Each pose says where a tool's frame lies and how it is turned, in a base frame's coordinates. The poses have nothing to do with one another.
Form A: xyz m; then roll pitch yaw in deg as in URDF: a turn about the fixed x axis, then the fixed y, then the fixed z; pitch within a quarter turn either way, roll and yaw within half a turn.
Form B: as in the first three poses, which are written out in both.
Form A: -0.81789, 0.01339, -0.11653, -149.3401, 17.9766, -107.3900
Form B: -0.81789, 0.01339, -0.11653, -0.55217, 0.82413, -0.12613, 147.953
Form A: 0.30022, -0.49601, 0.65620, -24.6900, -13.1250, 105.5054
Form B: 0.30022, -0.49601, 0.65620, -0.04993, -0.29774, 0.95334, 105.278
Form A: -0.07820, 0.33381, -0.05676, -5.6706, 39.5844, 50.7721
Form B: -0.07820, 0.33381, -0.05676, -0.34655, 0.52914, 0.77454, 65.328
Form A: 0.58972, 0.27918, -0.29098, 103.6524, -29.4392, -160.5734
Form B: 0.58972, 0.27918, -0.29098, -0.02776, -0.81280, -0.58188, 145.356
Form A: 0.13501, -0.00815, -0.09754, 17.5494, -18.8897, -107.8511
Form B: 0.13501, -0.00815, -0.09754, -0.05281, -0.26997, -0.96142, 107.076
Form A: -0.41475, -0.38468, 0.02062, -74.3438, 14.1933, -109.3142
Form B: -0.41475, -0.38468, 0.02062, -0.31167, 0.63848, -0.70371, 117.564
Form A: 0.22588, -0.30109, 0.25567, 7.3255, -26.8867, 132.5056
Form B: 0.22588, -0.30109, 0.25567, 0.25633, -0.03948, 0.96578, 135.670
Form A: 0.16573, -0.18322, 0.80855, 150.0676, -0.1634, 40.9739
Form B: 0.16573, -0.18322, 0.80855, 0.93270, 0.34807, 0.09447, 152.058
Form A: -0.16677, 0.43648, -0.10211, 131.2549, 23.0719, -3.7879
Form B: -0.16677, 0.43648, -0.10211, 0.97534, 0.05776, -0.21303, 133.082
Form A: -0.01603, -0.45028, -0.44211, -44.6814, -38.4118, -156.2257
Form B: -0.01603, -0.45028, -0.44211, -0.37230, 0.28906, -0.88195, 173.401
